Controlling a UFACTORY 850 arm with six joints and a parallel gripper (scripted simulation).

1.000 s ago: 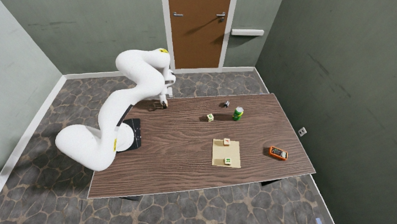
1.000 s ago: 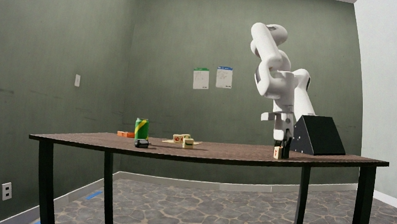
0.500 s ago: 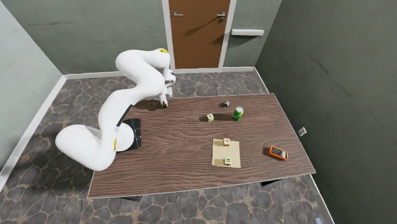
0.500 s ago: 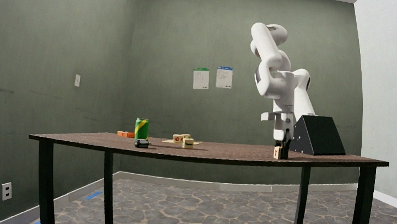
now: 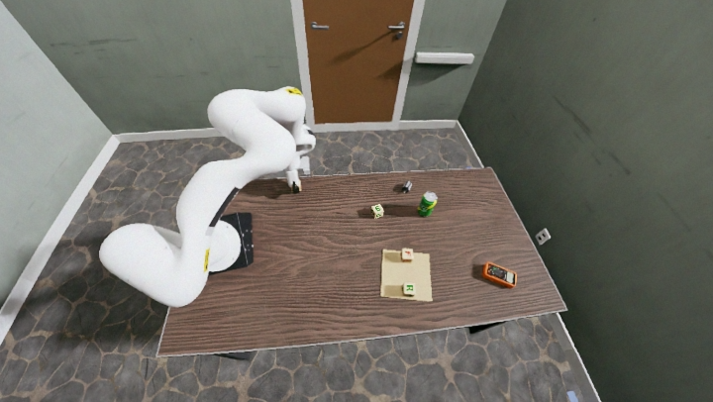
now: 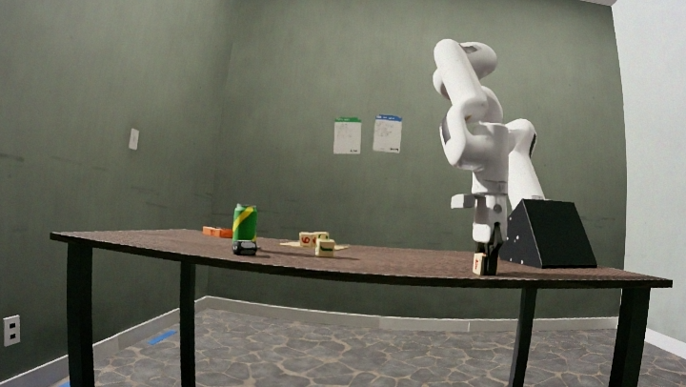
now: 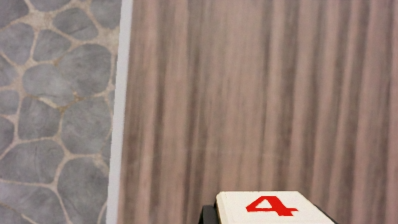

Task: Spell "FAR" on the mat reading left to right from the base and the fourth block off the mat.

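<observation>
My hand is 380 mm short of the tan mat, 550 mm to the left of it and 20 mm above it. Round my hand: green can (580 mm ahead, 270 mm to the right, 40 mm above); then dark object (540 mm ahead, 130 mm to the right).
</observation>
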